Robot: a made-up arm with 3 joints.
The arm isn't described. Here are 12 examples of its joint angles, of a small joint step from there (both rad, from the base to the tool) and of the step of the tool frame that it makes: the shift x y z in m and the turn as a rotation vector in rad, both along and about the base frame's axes.
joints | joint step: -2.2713 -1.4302 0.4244 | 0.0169 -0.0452 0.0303
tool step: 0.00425 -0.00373 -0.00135 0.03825 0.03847 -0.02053
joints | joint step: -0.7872 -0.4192 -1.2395 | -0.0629 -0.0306 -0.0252
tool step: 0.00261 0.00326 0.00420 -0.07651 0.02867 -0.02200
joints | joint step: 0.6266 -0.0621 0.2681 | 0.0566 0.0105 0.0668
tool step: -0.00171 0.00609 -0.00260 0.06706 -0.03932 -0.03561
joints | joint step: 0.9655 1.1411 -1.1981 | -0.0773 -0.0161 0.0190
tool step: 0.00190 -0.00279 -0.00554 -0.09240 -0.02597 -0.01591
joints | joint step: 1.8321 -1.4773 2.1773 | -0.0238 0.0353 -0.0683
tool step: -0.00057 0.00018 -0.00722 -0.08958 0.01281 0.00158
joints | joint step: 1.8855 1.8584 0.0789 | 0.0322 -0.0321 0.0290
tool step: -0.00150 -0.00374 -0.00061 0.00527 -0.02143 0.01341
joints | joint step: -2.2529 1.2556 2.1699 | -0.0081 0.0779 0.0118
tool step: 0.00202 -0.00540 -0.00308 -0.01451 -0.04743 0.06515
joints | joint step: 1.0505 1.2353 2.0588 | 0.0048 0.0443 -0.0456
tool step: -0.00170 0.00405 0.00435 0.05075 0.03142 -0.00542
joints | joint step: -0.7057 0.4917 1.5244 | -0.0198 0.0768 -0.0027
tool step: -0.00353 0.00136 -0.00509 0.01304 -0.06184 -0.04150
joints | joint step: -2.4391 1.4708 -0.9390 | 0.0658 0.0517 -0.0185
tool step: 0.00438 -0.00499 -0.00848 0.08044 -0.00131 0.06004
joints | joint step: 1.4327 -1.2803 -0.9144 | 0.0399 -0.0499 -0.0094
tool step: 0.00160 0.00278 0.00610 0.02663 -0.04000 0.02947
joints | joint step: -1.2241 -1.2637 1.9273 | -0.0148 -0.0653 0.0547
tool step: 0.00539 0.00172 -0.00413 0.00698 0.05998 0.03181
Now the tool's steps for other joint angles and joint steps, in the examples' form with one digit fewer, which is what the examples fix.
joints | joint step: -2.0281 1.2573 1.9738 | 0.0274 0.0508 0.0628
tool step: 0.0023 -0.0028 -0.0055 -0.0249 -0.0562 0.0464
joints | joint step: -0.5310 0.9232 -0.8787 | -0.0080 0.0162 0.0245
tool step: -0.0005 0.0009 -0.0018 -0.0190 -0.0288 -0.0147
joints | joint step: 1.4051 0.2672 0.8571 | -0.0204 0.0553 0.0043
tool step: -0.0045 0.0007 0.0014 -0.0167 0.0457 -0.0317
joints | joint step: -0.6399 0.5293 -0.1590 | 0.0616 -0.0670 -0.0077
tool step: 0.0037 -0.0006 0.0030 0.0361 0.0658 0.0489
